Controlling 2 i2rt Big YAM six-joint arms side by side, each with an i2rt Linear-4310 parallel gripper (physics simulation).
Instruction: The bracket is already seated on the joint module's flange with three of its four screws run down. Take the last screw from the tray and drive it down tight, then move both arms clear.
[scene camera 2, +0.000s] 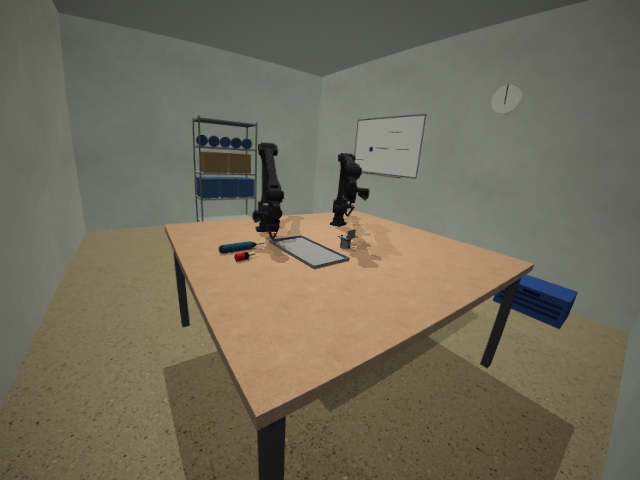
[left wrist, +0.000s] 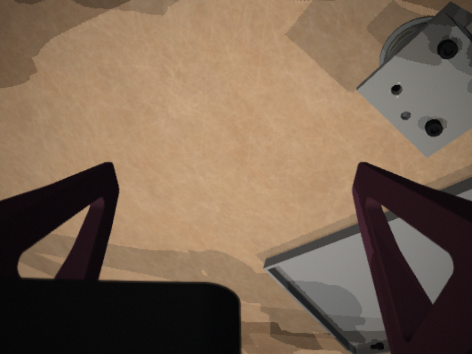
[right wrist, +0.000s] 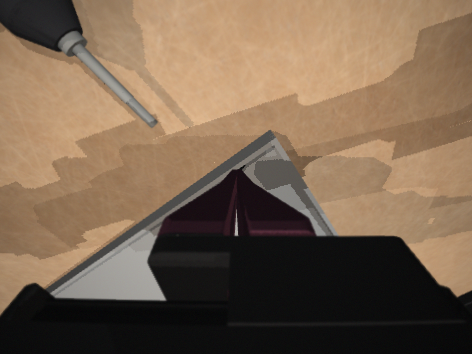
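Where they show: left gripper, fingertip midpoint: (scene camera 2: 347, 212) (left wrist: 235, 175); right gripper, fingertip midpoint: (scene camera 2: 272, 239) (right wrist: 236, 177); left arm's base, origin of the base link: (scene camera 2: 338, 224) (right wrist: 465, 300); right arm's base, origin of the base link: (scene camera 2: 265, 230).
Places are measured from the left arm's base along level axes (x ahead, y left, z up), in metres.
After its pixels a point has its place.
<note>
The grey bracket (scene camera 2: 351, 234) @[y -0.477, x 0.322, z 0.086 m] (left wrist: 417, 102) @[y -0.464, x 0.274, z 0.066 m] sits on the joint module (scene camera 2: 345, 243) @[y -0.494, x 0.299, z 0.032 m] (left wrist: 391, 44) @[y -0.440, x 0.286, z 0.011 m]. In the left wrist view two dark screw heads and two smaller holes show in its plate; the rest is cut off. The tray (scene camera 2: 317, 253) @[y -0.670, x 0.228, z 0.004 m] (left wrist: 320, 282) @[y -0.564, x 0.018, z 0.004 m] (right wrist: 115, 275) @[y -0.745, x 0.159, z 0.004 m] lies beside it. A small dark screw (left wrist: 377, 345) @[y -0.699, x -0.031, z 0.010 m] lies in the tray at the bottom edge of the left wrist view. My left gripper (scene camera 2: 349, 210) @[y -0.384, x 0.241, z 0.183 m] (left wrist: 235, 175) @[y -0.384, x 0.241, z 0.183 m] is open and empty above the table. My right gripper (scene camera 2: 272, 235) @[y -0.707, x -0.042, z 0.028 m] (right wrist: 236, 177) @[y -0.707, x -0.042, z 0.028 m] is shut and empty over a tray corner; a dark bit shows by its tips.
A blue screwdriver (scene camera 2: 236, 246) @[y -0.924, x -0.087, z 0.030 m] and a smaller red one (scene camera 2: 241, 256) @[y -0.991, x 0.021, z 0.025 m] lie left of the tray. A black-nosed driver's steel shaft (right wrist: 112, 82) @[y -0.794, x -0.057, z 0.023 m] points towards the tray in the right wrist view. Behind the table (scene camera 2: 361, 310) @[y -1.029, x 0.622, z 0.000 m] stands a shelf rack (scene camera 2: 225, 122).
</note>
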